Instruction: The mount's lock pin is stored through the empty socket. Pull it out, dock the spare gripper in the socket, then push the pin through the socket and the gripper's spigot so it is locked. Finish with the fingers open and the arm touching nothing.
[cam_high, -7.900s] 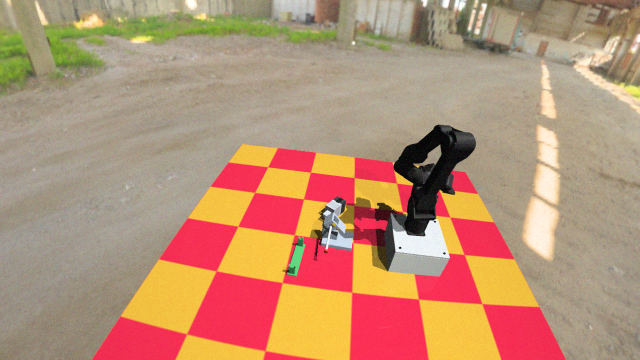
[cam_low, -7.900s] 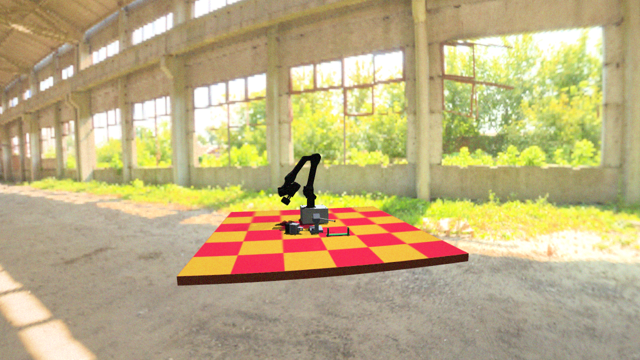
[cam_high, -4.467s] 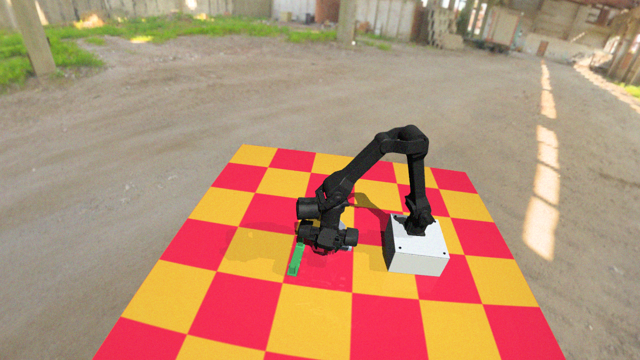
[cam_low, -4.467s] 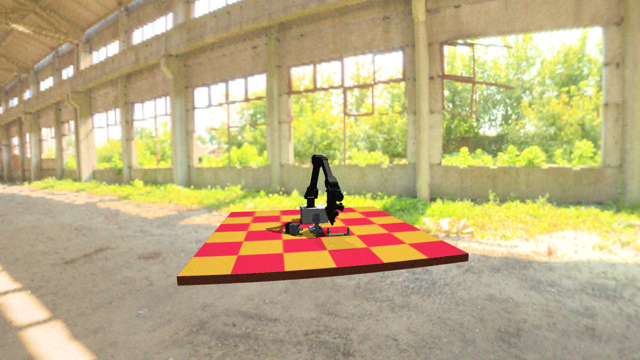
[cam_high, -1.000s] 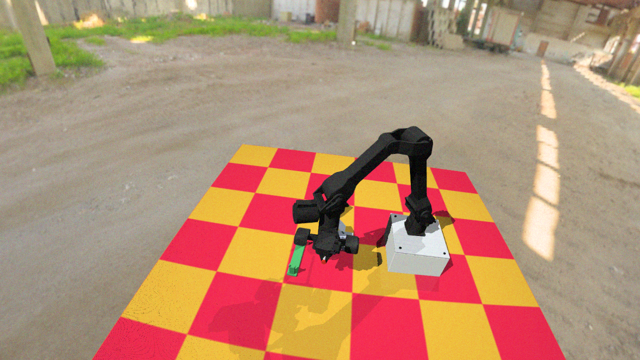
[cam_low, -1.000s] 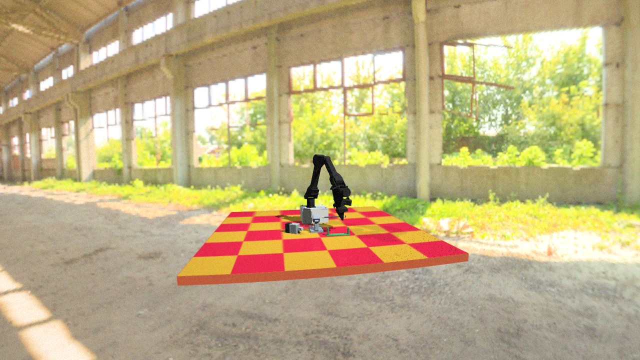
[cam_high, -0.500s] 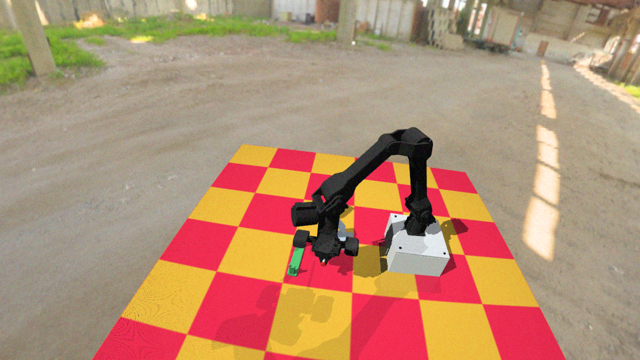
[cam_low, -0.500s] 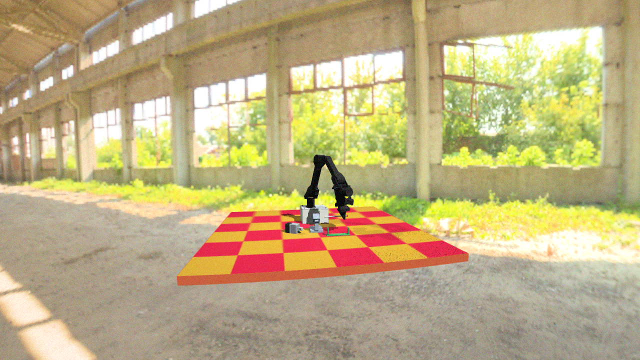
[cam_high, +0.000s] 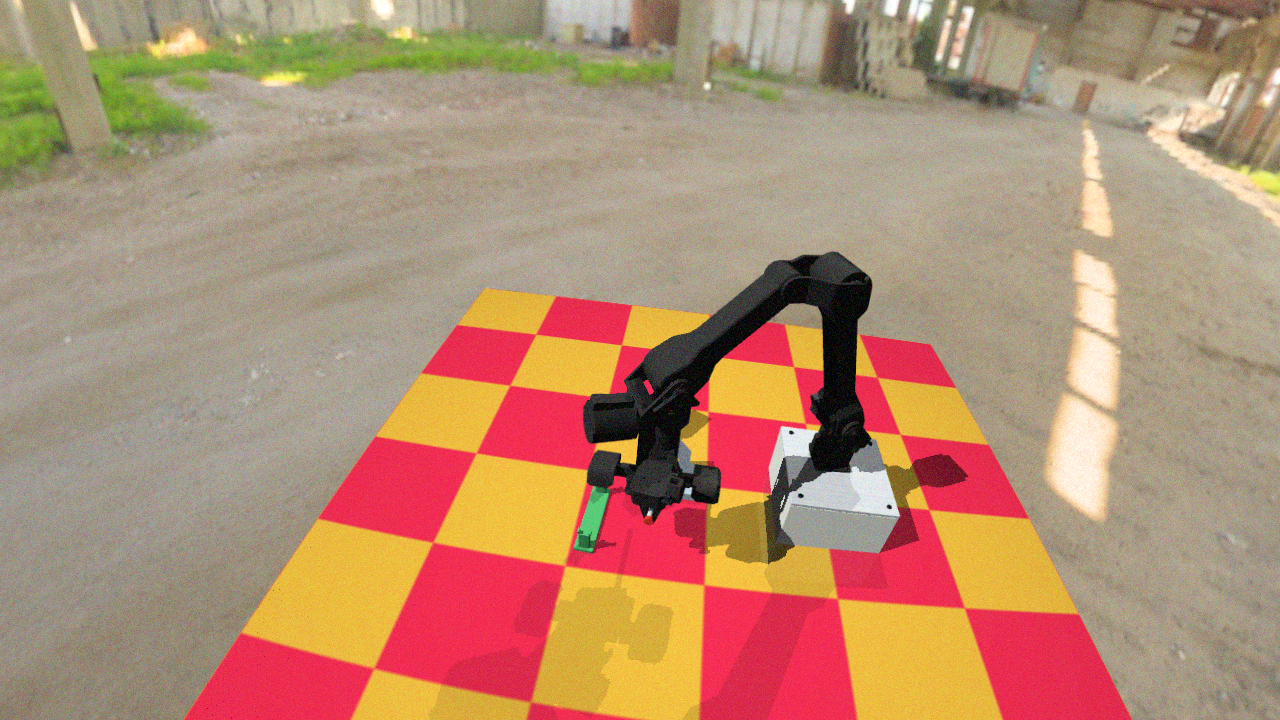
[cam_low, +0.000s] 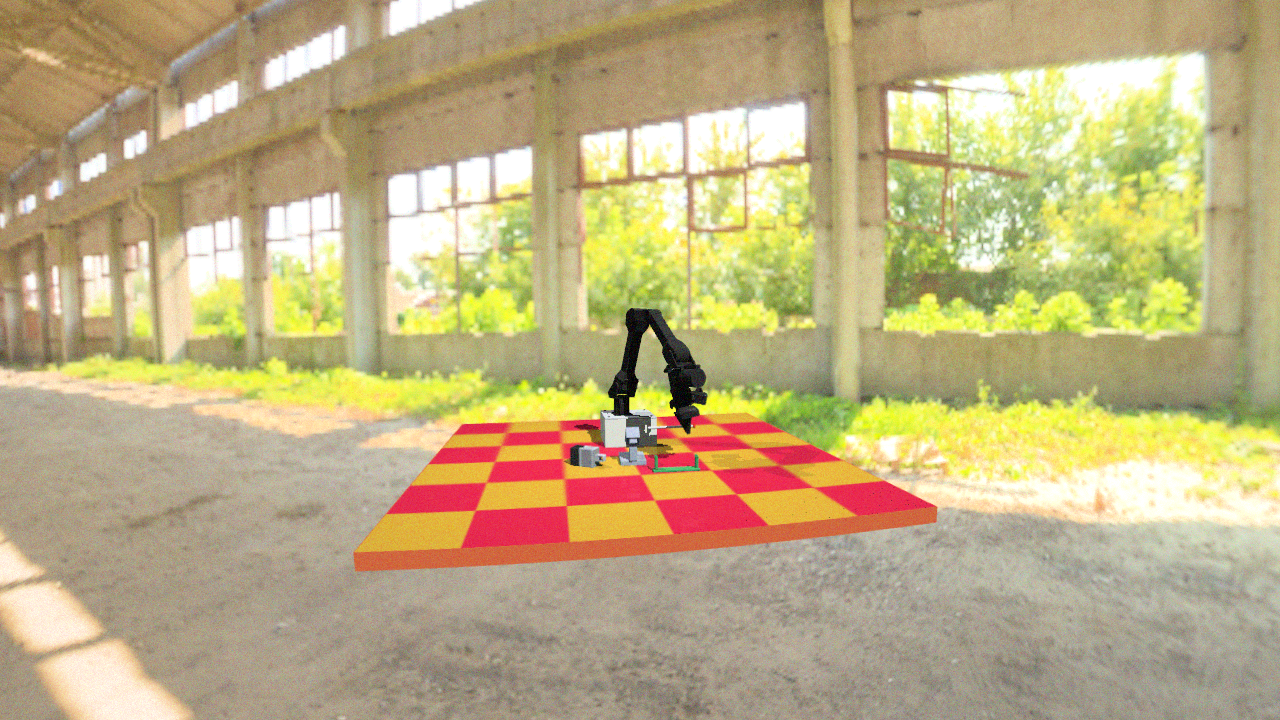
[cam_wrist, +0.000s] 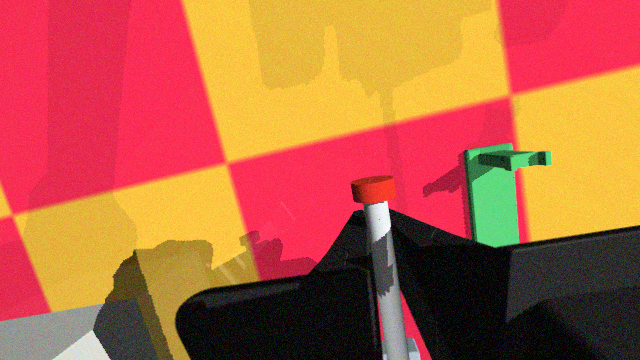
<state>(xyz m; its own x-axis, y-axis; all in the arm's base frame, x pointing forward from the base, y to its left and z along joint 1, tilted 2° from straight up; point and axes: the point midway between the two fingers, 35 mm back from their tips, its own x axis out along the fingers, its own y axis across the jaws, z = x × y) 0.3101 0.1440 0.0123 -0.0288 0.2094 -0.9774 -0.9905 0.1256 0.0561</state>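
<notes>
The green cradle lies 90 mm ahead of my gripper tip, 70 mm to the right of it and 60 mm below it. The rest, counted from my gripper tip: spare gripper 30 mm behind, 310 mm to the right, 60 mm below; then grey mount 30 mm behind, 170 mm to the right, 30 mm below.
</notes>
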